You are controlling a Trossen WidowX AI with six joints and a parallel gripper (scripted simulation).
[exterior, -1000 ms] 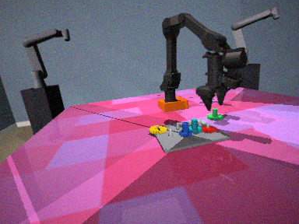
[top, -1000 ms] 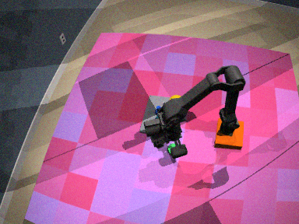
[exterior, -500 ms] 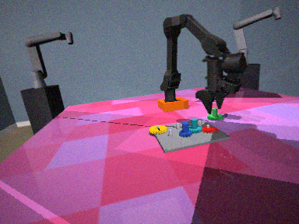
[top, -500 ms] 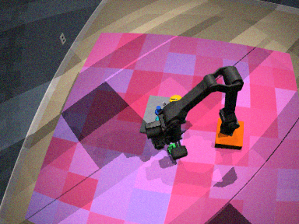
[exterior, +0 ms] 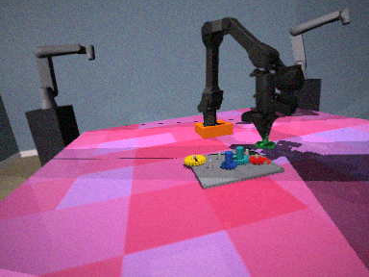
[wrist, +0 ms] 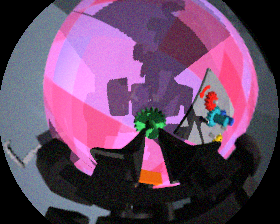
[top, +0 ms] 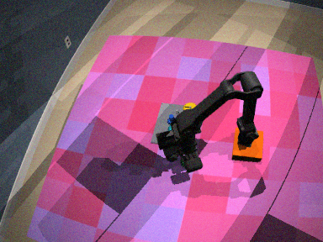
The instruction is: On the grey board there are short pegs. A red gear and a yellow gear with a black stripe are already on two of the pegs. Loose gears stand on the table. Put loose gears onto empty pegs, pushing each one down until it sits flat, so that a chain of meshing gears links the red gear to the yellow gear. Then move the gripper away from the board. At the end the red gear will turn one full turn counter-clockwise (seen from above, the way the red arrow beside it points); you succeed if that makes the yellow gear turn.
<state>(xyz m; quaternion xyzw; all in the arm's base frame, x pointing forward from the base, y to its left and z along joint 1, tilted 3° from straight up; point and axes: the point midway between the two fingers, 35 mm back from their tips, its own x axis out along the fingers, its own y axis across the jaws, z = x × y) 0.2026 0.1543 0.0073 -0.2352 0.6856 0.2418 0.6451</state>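
The blue gear lies 140 mm ahead of my gripper tip and 150 mm to the right of it. From my gripper tip the other things lie so: red gear: 130 mm ahead, 80 mm to the right, 10 mm below; then green gear: 10 mm below; then teal gear: 110 mm ahead, 120 mm to the right.
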